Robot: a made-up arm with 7 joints. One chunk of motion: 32 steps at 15 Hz.
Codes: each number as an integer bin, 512 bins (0 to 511) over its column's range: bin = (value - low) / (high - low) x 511, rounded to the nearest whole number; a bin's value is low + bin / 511 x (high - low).
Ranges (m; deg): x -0.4..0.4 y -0.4..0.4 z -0.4..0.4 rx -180..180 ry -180..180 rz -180..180
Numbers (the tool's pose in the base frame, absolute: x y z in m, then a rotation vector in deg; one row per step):
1: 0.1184 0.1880 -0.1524 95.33 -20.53 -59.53
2: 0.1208 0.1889 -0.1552 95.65 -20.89 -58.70
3: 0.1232 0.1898 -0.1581 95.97 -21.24 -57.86
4: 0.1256 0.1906 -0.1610 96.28 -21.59 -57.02
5: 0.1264 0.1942 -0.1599 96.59 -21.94 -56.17
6: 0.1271 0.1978 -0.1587 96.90 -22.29 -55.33
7: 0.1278 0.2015 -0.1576 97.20 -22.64 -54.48
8: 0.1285 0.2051 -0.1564 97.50 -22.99 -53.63
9: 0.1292 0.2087 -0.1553 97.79 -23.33 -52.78
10: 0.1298 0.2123 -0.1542 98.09 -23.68 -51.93
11: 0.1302 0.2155 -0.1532 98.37 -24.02 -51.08
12: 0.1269 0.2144 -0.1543 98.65 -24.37 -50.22
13: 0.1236 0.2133 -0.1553 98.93 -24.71 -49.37
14: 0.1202 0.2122 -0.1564 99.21 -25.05 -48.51
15: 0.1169 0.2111 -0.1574 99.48 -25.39 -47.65
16: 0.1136 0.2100 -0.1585 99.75 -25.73 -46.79
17: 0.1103 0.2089 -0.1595 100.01 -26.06 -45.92
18: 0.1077 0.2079 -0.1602 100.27 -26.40 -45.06
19: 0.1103 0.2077 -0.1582 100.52 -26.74 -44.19
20: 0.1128 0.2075 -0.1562 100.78 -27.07 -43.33
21: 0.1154 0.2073 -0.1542 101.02 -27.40 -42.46
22: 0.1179 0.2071 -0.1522 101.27 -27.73 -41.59
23: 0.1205 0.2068 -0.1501 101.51 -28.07 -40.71
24: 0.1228 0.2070 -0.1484 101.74 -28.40 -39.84
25: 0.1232 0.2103 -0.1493 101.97 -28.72 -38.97
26: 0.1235 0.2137 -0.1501 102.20 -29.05 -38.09
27: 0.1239 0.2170 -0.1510 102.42 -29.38 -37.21
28: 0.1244 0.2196 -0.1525 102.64 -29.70 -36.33
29: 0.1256 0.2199 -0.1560 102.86 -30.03 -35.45
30: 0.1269 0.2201 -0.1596 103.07 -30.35 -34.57
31: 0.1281 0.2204 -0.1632 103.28 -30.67 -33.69
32: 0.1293 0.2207 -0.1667 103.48 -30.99 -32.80
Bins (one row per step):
1: 331 376 158 391 226 171
2: 333 376 156 391 226 172
3: 334 377 155 392 225 173
4: 336 377 153 392 225 175
5: 336 380 153 393 224 176
6: 337 382 154 393 224 177
7: 337 384 155 393 223 178
8: 338 387 156 394 223 179
9: 338 389 156 394 222 181
10: 338 391 157 395 222 182
11: 339 393 158 395 221 183
12: 337 392 157 396 221 184
13: 334 392 156 396 220 185
14: 332 391 156 396 220 187
15: 330 390 155 397 219 188
16: 328 390 154 397 219 189
17: 326 389 154 397 219 190
18: 324 388 153 398 218 192
19: 326 388 154 398 218 193
20: 328 388 156 399 217 194
21: 329 388 157 399 217 195
22: 331 388 158 399 216 196
23: 332 388 160 400 216 198
24: 334 388 161 400 215 199
25: 334 390 160 400 215 200
26: 334 392 160 401 214 201
27: 335 394 159 401 214 203
28: 335 396 158 401 213 204
29: 336 396 156 402 213 205
30: 337 396 154 402 212 206
31: 337 396 151 402 212 208
32: 338 396 149 402 212 209

